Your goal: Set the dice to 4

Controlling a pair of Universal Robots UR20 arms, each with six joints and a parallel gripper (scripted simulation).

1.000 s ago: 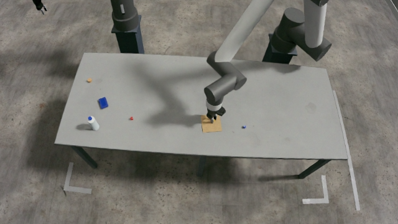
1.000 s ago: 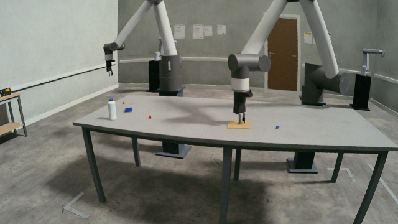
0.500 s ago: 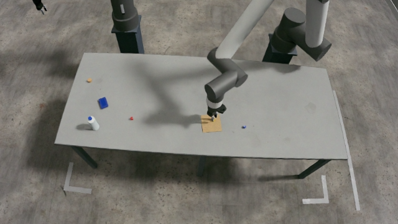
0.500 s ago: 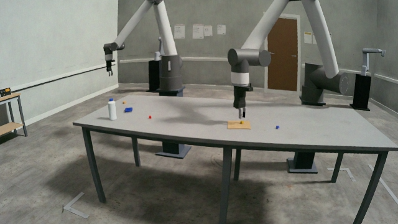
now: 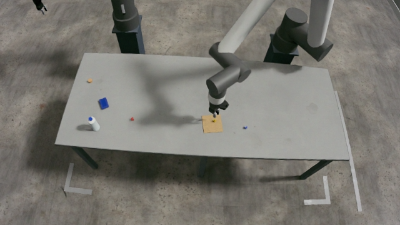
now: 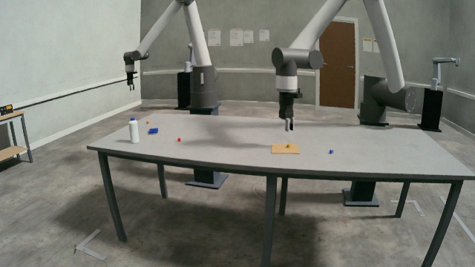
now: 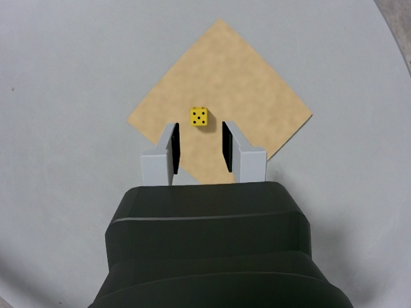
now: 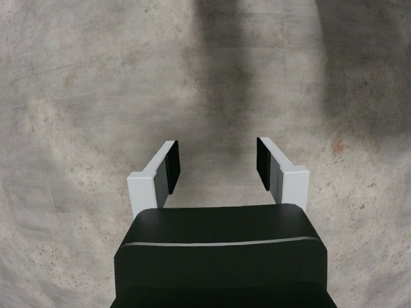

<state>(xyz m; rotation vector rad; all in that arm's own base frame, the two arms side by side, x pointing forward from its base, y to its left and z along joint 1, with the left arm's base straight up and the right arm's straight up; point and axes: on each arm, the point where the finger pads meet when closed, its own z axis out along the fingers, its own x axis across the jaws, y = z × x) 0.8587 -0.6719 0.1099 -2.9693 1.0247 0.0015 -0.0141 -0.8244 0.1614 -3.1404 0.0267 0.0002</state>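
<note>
Right now my left hand is 100 mm above the yellow die. The rest, counted from my left hand: red die: 600 mm to the right, 100 mm below, 80 mm ahead; then blue die: 230 mm to the left, 100 mm below, 20 mm ahead; then tan mat: 110 mm below, 20 mm ahead, 10 mm to the right.
</note>
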